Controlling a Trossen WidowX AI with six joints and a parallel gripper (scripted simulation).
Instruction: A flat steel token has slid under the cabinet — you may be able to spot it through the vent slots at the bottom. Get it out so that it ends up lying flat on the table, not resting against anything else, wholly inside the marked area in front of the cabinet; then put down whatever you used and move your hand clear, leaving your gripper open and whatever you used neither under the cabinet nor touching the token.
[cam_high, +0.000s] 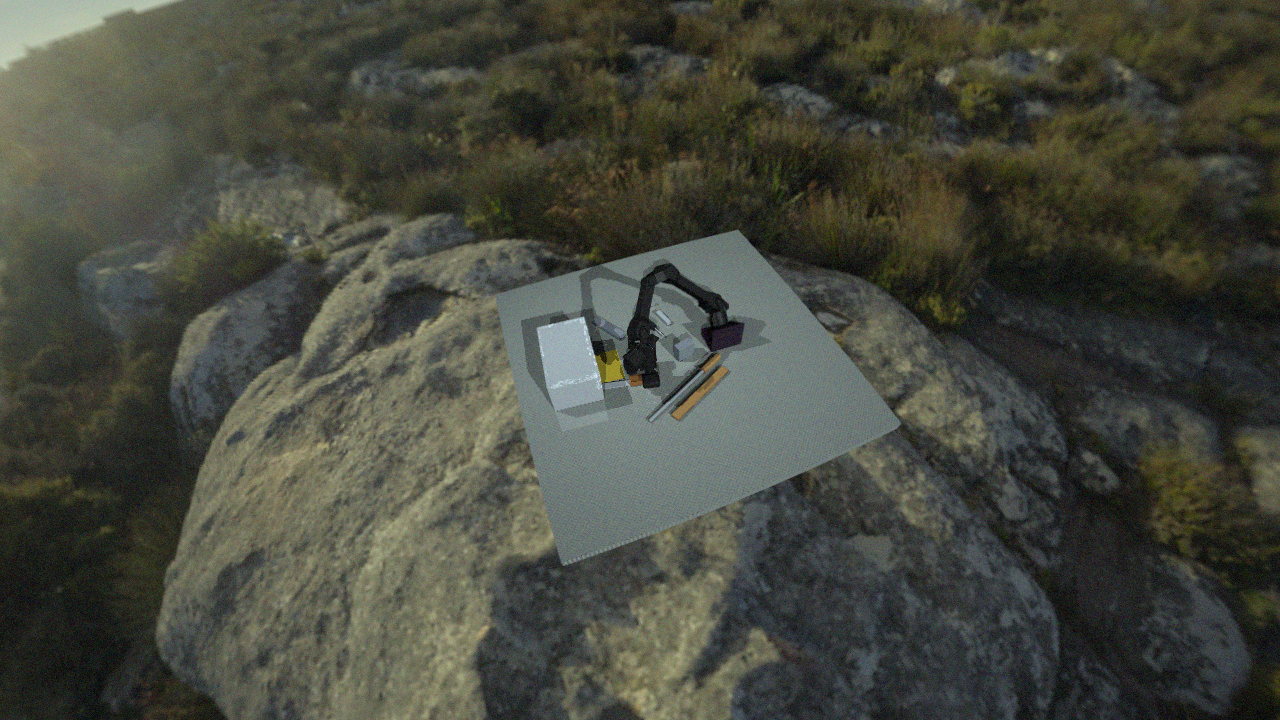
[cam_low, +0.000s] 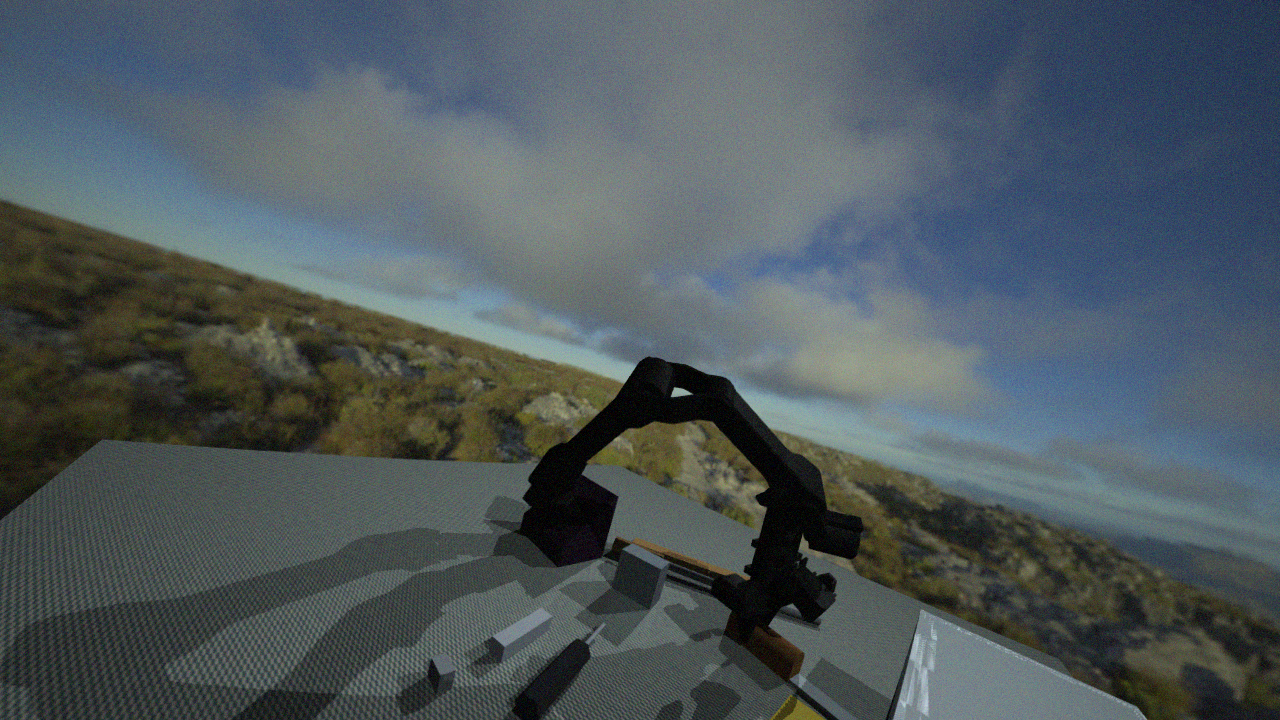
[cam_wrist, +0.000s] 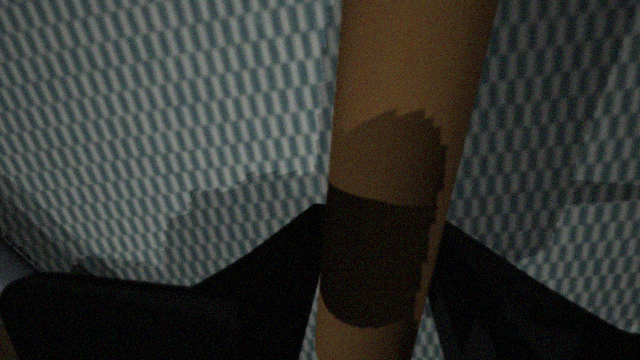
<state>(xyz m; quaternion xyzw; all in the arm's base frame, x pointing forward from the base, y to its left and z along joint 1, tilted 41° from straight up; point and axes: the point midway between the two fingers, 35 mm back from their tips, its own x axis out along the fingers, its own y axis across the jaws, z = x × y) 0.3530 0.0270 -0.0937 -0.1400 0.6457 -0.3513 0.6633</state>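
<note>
Now: the wooden stick 150 mm behind my gripper tip and 140 mm to the left of it. Round my gripper tip: grey bar (190 mm behind, 270 mm to the right); then grey block (180 mm behind, 60 mm to the right, 30 mm above); then small grey cube (180 mm behind, 370 mm to the right).
</note>
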